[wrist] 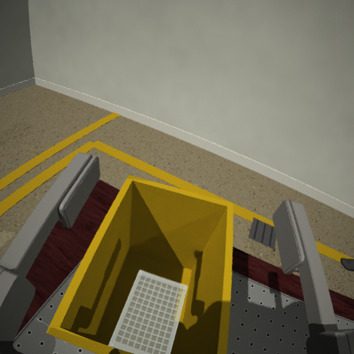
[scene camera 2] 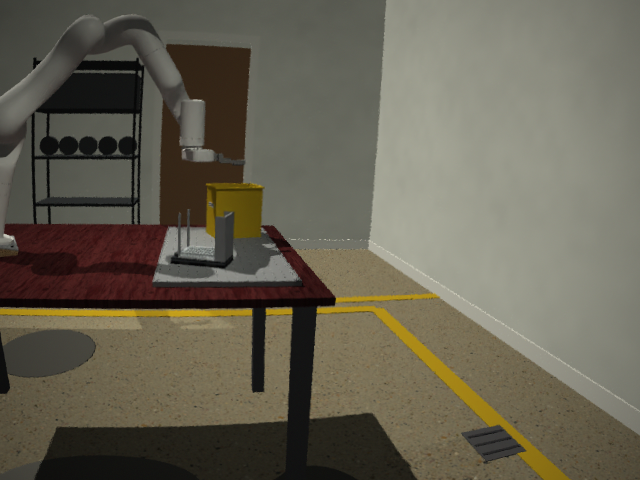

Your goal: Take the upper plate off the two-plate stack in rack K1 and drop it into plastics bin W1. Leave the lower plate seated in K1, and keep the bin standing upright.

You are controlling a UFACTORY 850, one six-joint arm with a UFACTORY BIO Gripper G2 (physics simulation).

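Note:
My gripper is open, with its fingers wide apart and no plate between them, above yellow bin W1. The bin stands upright on the board. In the wrist view, a white gridded plate lies inside the bin; whether it lies flat on the bottom is hard to tell. In the scene view, rack K1 stands in front of the bin, with thin posts on its left and a tall grey panel on its right. A light gridded plate sits low in the rack.
The perforated grey board lies on the dark red table, near its right end. A black shelf unit and a brown door are behind. Part of a dark shoe shows at the wrist view's right edge.

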